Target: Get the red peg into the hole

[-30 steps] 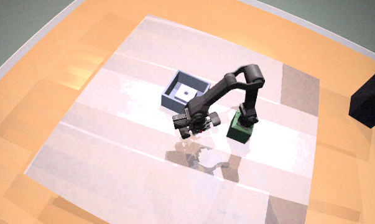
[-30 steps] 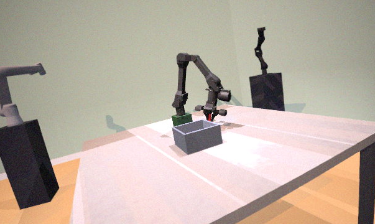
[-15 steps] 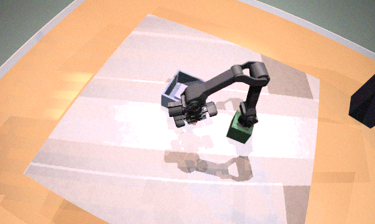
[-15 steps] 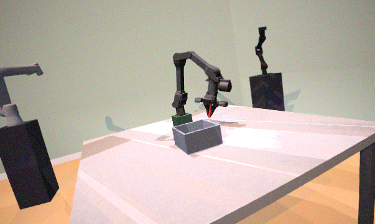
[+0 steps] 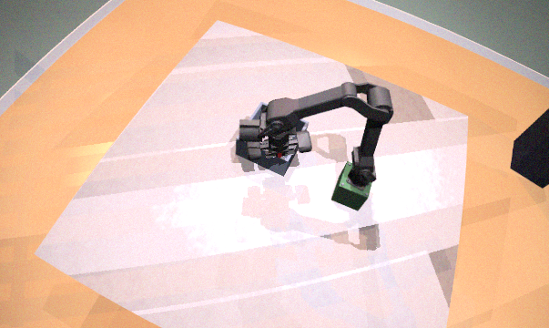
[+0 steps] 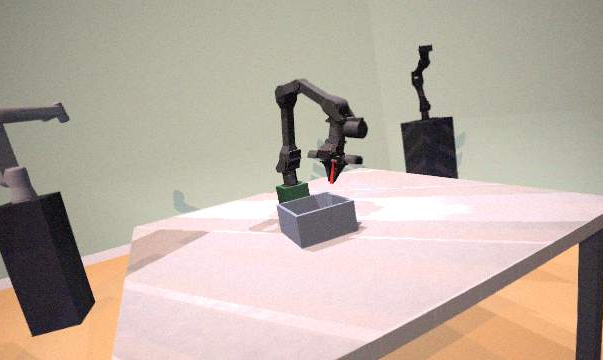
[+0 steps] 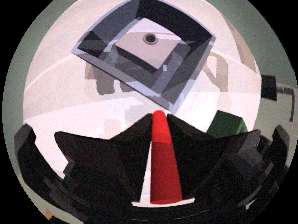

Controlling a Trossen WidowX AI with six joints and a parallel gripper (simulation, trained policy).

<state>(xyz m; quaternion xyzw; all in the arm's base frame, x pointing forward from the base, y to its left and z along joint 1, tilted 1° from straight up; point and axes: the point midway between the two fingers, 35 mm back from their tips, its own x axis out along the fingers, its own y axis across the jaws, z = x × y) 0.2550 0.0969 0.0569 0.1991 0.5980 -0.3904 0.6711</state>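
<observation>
Right now the plate is 8 cm ahead of my gripper tip, 10 cm to the right of it and 9 cm below it. Also, from my gripper tip: grey box: 8 cm ahead, 10 cm to the right, 11 cm below; then red peg: 1 cm to the left, 3 cm above.
</observation>
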